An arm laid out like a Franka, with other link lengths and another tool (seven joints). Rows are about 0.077 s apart.
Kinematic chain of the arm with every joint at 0, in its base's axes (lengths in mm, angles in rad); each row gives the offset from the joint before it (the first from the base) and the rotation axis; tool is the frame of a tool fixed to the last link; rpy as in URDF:
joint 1: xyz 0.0 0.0 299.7 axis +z
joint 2: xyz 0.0 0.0 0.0 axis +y
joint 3: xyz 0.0 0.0 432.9 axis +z
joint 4: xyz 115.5 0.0 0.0 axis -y
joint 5: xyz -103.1 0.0 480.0 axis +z
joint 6: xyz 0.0 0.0 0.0 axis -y
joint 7: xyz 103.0 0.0 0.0 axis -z
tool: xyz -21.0 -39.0 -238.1 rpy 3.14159 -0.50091 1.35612
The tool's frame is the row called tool.
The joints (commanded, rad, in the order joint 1, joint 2, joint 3, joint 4, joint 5, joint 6, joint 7), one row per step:
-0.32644, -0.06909, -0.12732, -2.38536, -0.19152, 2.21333, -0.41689
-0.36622, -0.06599, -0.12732, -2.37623, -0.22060, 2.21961, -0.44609
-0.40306, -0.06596, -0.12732, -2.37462, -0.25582, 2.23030, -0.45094
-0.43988, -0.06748, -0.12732, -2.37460, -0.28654, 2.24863, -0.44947
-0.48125, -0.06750, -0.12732, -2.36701, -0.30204, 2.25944, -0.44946
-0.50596, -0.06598, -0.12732, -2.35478, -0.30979, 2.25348, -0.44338
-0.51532, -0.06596, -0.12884, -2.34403, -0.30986, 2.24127, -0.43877
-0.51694, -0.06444, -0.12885, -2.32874, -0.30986, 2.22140, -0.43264
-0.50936, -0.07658, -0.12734, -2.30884, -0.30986, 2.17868, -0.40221
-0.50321, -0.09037, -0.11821, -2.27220, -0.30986, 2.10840, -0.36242
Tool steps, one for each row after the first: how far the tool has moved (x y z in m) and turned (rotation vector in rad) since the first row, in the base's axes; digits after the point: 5 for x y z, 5 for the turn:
-0.00711, -0.02644, 0.00464, -0.01998, 0.00142, 0.00945
-0.01734, -0.05002, 0.00811, -0.04643, 0.00349, 0.00286
-0.02744, -0.07263, 0.01217, -0.07316, -0.00288, -0.01145
-0.03888, -0.09660, 0.01795, -0.09099, -0.01173, -0.04061
-0.04651, -0.11154, 0.02350, -0.10080, -0.01171, -0.06749
-0.05024, -0.11833, 0.02820, -0.10300, -0.00951, -0.08552
-0.05021, -0.12146, 0.03385, -0.10440, -0.00341, -0.09741
-0.04998, -0.11839, 0.04861, -0.10979, 0.00366, -0.12749
-0.04847, -0.11370, 0.07176, -0.11740, 0.01887, -0.16694

